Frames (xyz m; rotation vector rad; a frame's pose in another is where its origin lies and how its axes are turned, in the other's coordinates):
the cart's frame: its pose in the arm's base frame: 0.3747 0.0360 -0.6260 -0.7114 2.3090 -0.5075
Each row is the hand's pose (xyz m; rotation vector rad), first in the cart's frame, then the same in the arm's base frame.
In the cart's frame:
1: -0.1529 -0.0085 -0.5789 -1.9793 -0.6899 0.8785
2: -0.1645 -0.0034 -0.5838 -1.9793 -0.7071 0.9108
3: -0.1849 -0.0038 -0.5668 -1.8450 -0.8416 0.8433
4: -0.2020 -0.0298 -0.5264 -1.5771 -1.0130 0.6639
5: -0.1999 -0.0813 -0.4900 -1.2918 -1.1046 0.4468
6: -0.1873 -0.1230 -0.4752 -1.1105 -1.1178 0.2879
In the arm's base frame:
1: 0.0762 0.2168 -0.1394 -0.3268 1.4524 2.2126
2: 0.0783 0.2286 -0.1331 -0.2924 1.4304 2.2182
3: 0.1031 0.2380 -0.1352 -0.3561 1.3901 2.0496
4: 0.1509 0.2216 -0.1420 -0.5077 1.3607 1.7207
5: 0.1928 0.1744 -0.1418 -0.6743 1.3576 1.3704
6: 0.2097 0.1319 -0.1365 -0.7936 1.3681 1.1383

